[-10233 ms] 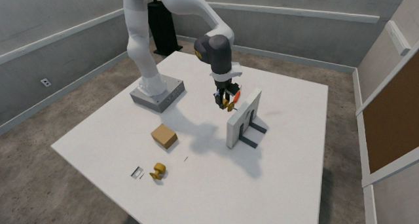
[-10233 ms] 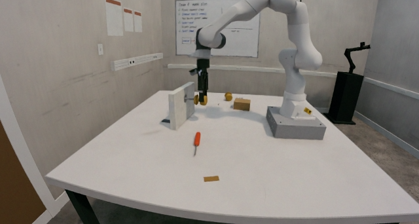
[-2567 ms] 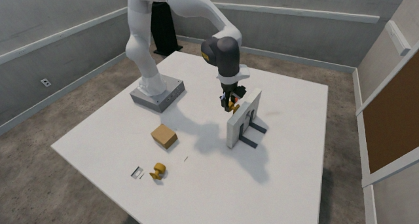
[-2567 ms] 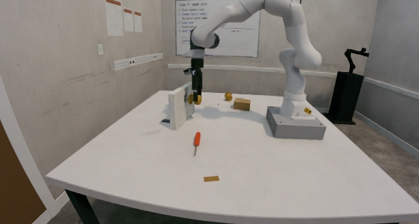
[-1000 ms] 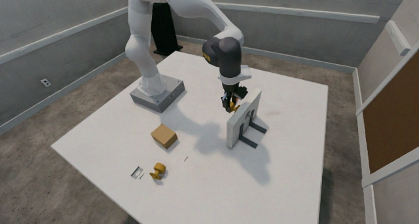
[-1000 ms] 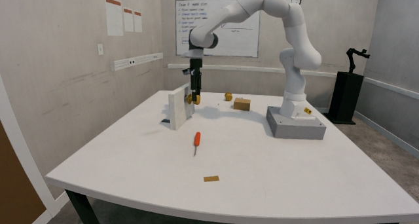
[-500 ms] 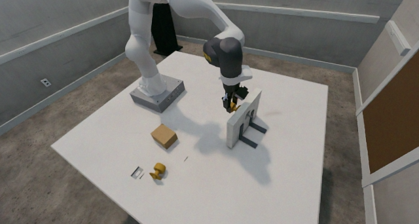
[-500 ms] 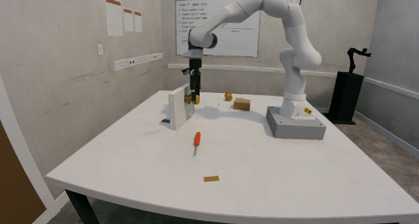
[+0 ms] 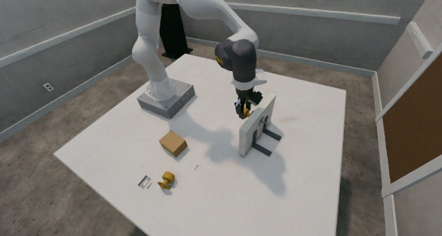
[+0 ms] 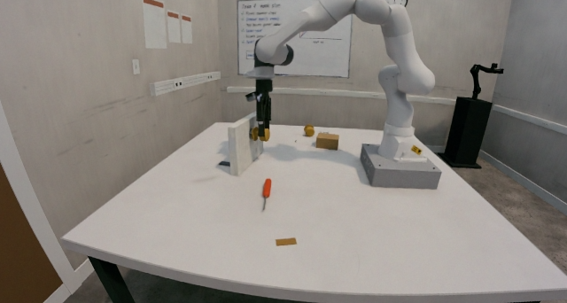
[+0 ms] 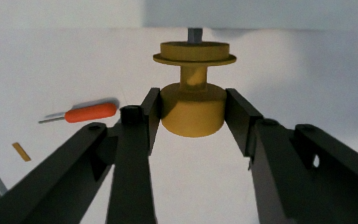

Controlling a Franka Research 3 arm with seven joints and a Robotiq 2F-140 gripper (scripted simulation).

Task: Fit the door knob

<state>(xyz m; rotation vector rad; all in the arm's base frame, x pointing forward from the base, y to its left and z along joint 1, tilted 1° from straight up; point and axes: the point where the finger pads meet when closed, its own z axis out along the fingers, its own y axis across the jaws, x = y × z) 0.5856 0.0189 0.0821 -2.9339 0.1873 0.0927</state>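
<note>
The latch socket is 8 cm ahead of my hand and 2 cm below it. Also, from my hand: cardboard box (30 cm behind, 28 cm to the right, 14 cm below); then white wooden panel (8 cm ahead, 4 cm below); then orange screwdriver (28 cm to the left, 16 cm below, 7 cm behind).
</note>
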